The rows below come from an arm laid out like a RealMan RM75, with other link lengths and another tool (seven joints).
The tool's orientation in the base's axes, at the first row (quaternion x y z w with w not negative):
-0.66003 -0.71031 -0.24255 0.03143
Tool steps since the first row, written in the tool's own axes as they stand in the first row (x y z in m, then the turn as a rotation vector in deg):
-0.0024 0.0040 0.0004 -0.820 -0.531 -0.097
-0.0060 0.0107 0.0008 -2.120 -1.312 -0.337
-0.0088 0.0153 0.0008 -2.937 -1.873 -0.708
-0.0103 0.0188 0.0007 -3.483 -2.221 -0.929
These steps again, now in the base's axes. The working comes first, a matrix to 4 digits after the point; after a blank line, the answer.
The tool's axes in the first row as the columns of a matrix, in the base's axes (used below as rounded here):
-0.1267 0.9529 0.2755
0.9224 0.0111 0.3861
0.3648 0.3031 -0.8804

0.0042 -0.0020 0.0000 -0.429 -0.800 -0.375
0.0112 -0.0051 0.0004 -1.074 -2.100 -0.874
0.0159 -0.0076 0.0007 -1.608 -3.003 -1.016
0.0194 -0.0090 0.0013 -1.931 -3.596 -1.126

